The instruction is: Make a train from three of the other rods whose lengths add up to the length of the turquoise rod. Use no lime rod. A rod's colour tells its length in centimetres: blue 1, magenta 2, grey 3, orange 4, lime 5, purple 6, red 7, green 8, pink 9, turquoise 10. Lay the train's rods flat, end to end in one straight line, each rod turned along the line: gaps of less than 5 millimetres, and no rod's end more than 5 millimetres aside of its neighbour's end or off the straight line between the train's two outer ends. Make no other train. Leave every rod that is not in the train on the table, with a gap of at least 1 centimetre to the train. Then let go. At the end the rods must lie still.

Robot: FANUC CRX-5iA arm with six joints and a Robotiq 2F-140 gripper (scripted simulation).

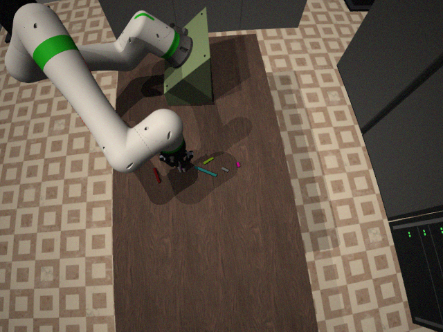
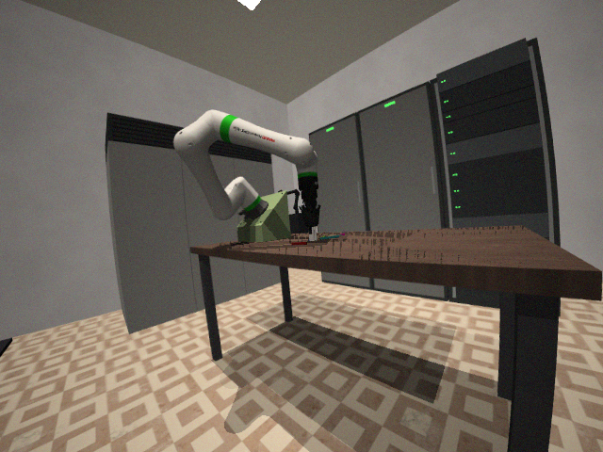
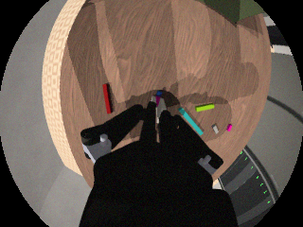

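Now: hand 3 cm above the small blue rod and 2 cm past it. Round my hand: lime rod 12 cm to the left, 3 cm below, 2 cm behind; red rod 11 cm to the right, 3 cm below, 1 cm ahead; turquoise rod 10 cm to the left, 3 cm below, 3 cm ahead.
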